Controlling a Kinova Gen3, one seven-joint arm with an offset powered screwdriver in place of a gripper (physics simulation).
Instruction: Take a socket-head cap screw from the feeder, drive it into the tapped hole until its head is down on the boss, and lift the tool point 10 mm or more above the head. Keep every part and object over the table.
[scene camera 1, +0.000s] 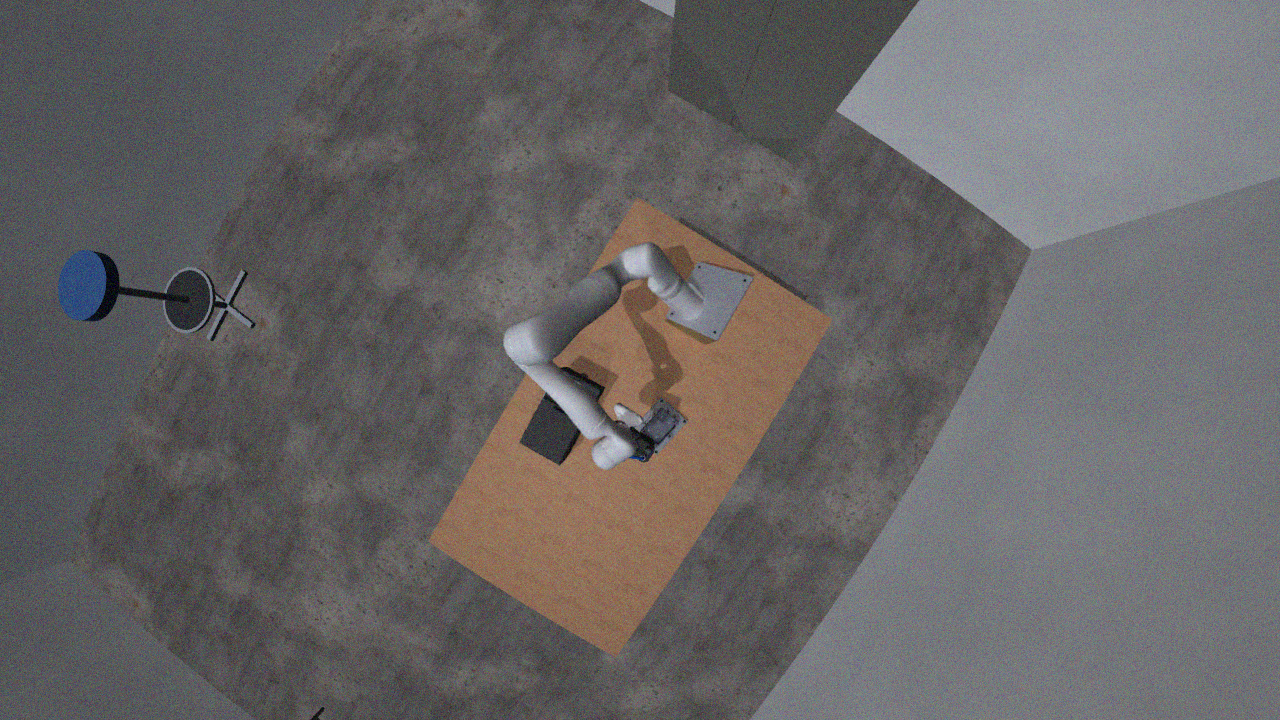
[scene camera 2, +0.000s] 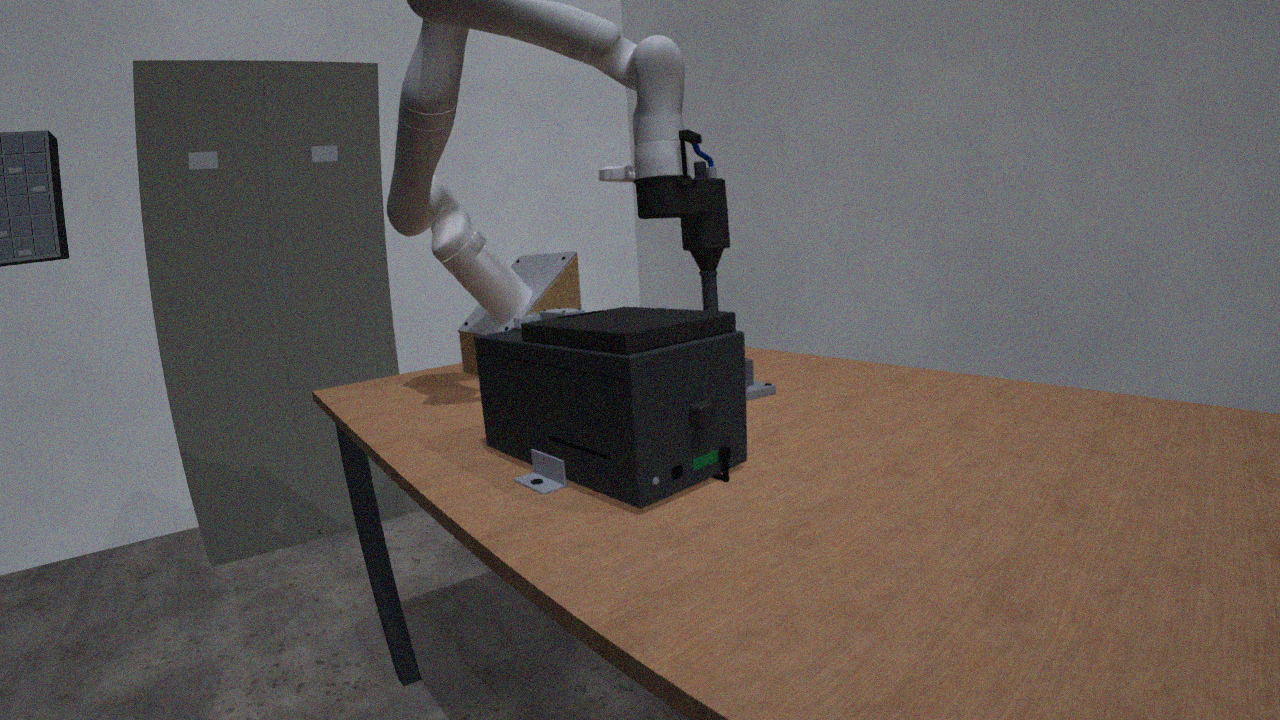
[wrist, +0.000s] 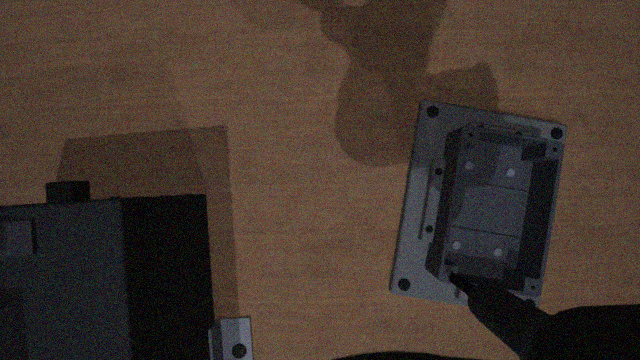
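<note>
My gripper, a black powered screwdriver (scene camera 1: 640, 445) (scene camera 2: 708, 291) (wrist: 452, 276), points down at the workpiece. In the wrist view its thin tip overlaps the lower left corner of an open grey housing (wrist: 443, 210) and covers the boss there. The gap between tip and boss cannot be judged, and no screw can be made out at the tip. The housing stands on a grey base plate (scene camera 2: 760, 391) (wrist: 410, 215). Small dark holes show at its other corners. The feeder, a black box (scene camera 1: 547, 436) (scene camera 2: 554, 394) (wrist: 165, 240), hides the tool's lower end in scene camera 2.
A small metal bracket (scene camera 2: 540, 483) stands by the feeder's side, and another bracket (wrist: 237, 335) shows in the wrist view. The arm's sloped mounting plate (scene camera 1: 729, 300) (scene camera 2: 546, 265) is at the far end of the wooden table (scene camera 1: 572, 555) (scene camera 2: 939, 537). A blue-seated stool (scene camera 1: 87, 284) stands off the table.
</note>
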